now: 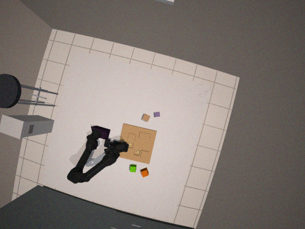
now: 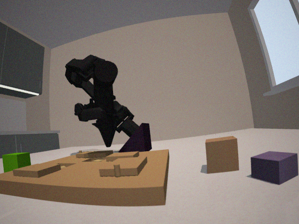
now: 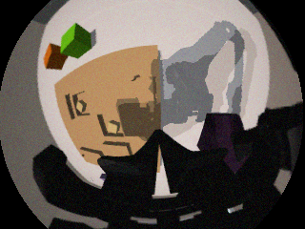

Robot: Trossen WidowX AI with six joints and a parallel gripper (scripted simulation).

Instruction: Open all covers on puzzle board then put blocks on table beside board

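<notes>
Right now my gripper tip is 14 cm short of the tan puzzle board, 1 cm to the right of it and 2 cm above it. Also, from my gripper tip: orange block (24 cm ahead, 23 cm to the right, 2 cm below); brown block (20 cm ahead, 24 cm to the left, 2 cm below); green block (14 cm ahead, 21 cm to the right, 2 cm below).
</notes>
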